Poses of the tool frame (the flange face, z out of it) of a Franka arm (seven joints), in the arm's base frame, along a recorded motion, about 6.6 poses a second.
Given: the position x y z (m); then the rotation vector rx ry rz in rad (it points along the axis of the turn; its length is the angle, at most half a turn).
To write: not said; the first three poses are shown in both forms.
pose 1, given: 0.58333, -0.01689, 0.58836, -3.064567, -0.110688, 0.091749
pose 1, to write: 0.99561, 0.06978, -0.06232, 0.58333; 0.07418, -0.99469, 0.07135, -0.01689; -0.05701, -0.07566, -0.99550, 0.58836; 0, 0, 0, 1
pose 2, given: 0.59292, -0.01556, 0.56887, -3.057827, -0.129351, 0.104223
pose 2, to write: 0.99412, 0.08153, -0.07121, 0.59292; 0.08692, -0.99330, 0.07619, -0.01556; -0.06452, -0.08193, -0.99455, 0.56887; 0, 0, 0, 1
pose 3, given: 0.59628, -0.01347, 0.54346, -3.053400, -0.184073, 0.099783
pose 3, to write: 0.99066, 0.11717, -0.06981, 0.59628; 0.12245, -0.98950, 0.07683, -0.01347; -0.06008, -0.08466, -0.99460, 0.54346; 0, 0, 0, 1
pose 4, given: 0.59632, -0.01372, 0.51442, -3.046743, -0.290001, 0.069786
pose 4, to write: 0.98104, 0.18643, -0.05290, 0.59632; 0.19009, -0.97886, 0.07550, -0.01372; -0.03771, -0.08413, -0.99574, 0.51442; 0, 0, 0, 1
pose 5, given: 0.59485, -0.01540, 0.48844, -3.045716, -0.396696, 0.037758
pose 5, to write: 0.96638, 0.25494, -0.03337, 0.59485; 0.25666, -0.96424, 0.06610, -0.01540; -0.01532, -0.07244, -0.99725, 0.48844; 0, 0, 0, 1
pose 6, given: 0.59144, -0.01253, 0.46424, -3.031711, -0.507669, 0.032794
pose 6, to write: 0.94529, 0.32464, -0.03216, 0.59144; 0.32608, -0.94324, 0.06299, -0.01253; -0.00988, -0.07003, -0.99750, 0.46424; 0, 0, 0, 1
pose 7, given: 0.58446, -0.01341, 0.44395, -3.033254, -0.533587, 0.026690
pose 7, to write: 0.93988, 0.34038, -0.02773, 0.58446; 0.34145, -0.93813, 0.05768, -0.01341; -0.00638, -0.06368, -0.99795, 0.44395; 0, 0, 0, 1
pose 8, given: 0.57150, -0.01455, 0.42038, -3.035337, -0.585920, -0.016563
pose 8, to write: 0.92814, 0.37222, 0.00101, 0.57150; 0.37168, -0.92694, 0.05128, -0.01455; 0.02002, -0.04722, -0.99868, 0.42038; 0, 0, 0, 1
